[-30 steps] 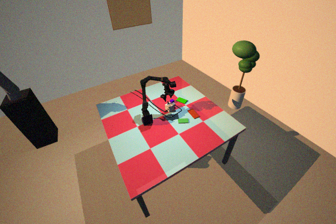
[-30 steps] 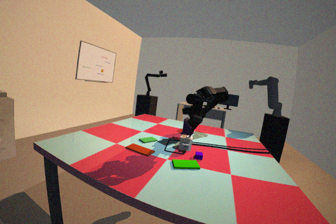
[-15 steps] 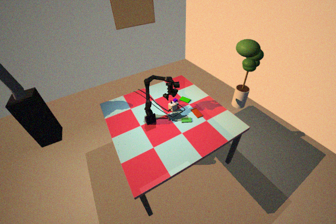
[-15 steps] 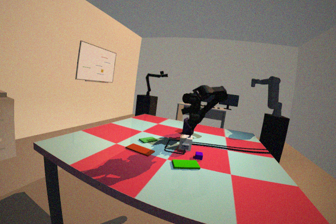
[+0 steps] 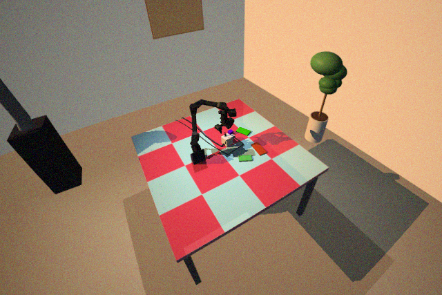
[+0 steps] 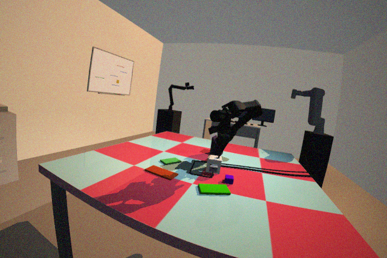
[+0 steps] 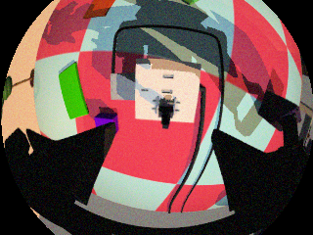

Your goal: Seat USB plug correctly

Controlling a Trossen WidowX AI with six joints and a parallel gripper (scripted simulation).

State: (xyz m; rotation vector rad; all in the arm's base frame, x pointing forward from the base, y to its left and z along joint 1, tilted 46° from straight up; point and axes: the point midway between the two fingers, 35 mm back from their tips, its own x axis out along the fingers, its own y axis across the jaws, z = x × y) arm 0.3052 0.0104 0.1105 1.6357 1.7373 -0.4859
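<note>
Right now the dark USB plug is 30 mm below my gripper tip. The rest, counted from my gripper tip: orange slab: 210 mm ahead, 230 mm to the right, 120 mm below; then purple block: 100 mm ahead, 80 mm to the left, 110 mm below; then green slab: 220 mm ahead, 40 mm to the left, 120 mm below.
</note>
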